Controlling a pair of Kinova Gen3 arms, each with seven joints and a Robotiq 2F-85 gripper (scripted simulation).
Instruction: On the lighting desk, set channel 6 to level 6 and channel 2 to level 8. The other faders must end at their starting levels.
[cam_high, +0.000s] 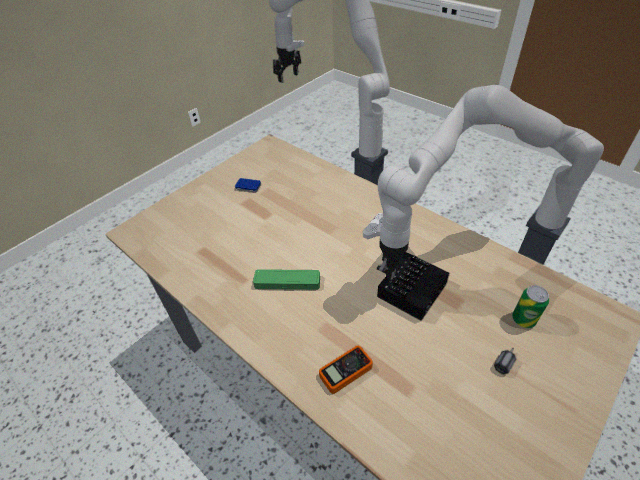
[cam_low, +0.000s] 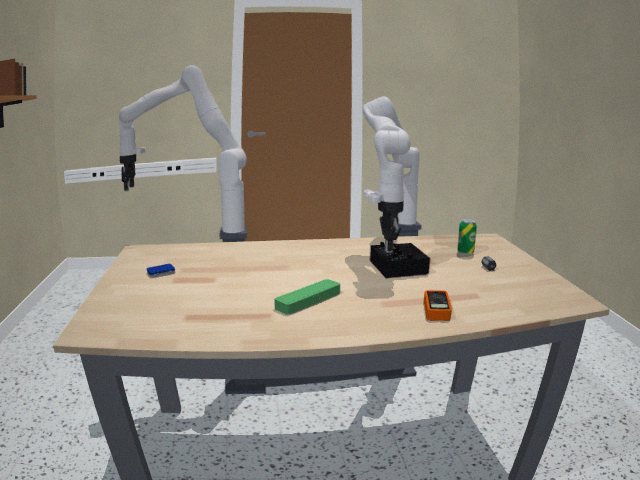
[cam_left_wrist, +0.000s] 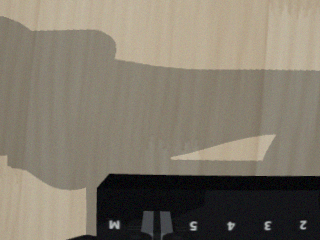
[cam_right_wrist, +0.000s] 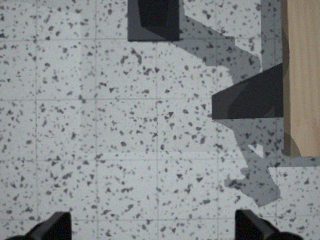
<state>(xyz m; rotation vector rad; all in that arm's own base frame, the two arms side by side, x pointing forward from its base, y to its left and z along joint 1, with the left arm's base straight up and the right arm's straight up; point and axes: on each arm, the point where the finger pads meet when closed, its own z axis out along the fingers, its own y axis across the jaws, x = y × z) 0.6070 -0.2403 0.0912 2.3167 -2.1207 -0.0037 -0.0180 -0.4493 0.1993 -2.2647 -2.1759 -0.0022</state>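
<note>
My left hand is 30 mm above the channel 6 fader and 20 mm to the right of it. From my left hand the other things lie so: channel 5 fader 40 mm to the left, 30 mm below, 20 mm behind; master fader 60 mm to the left, 30 mm below, 20 mm ahead; channel 4 fader 40 mm to the left, 40 mm behind, 30 mm below.
</note>
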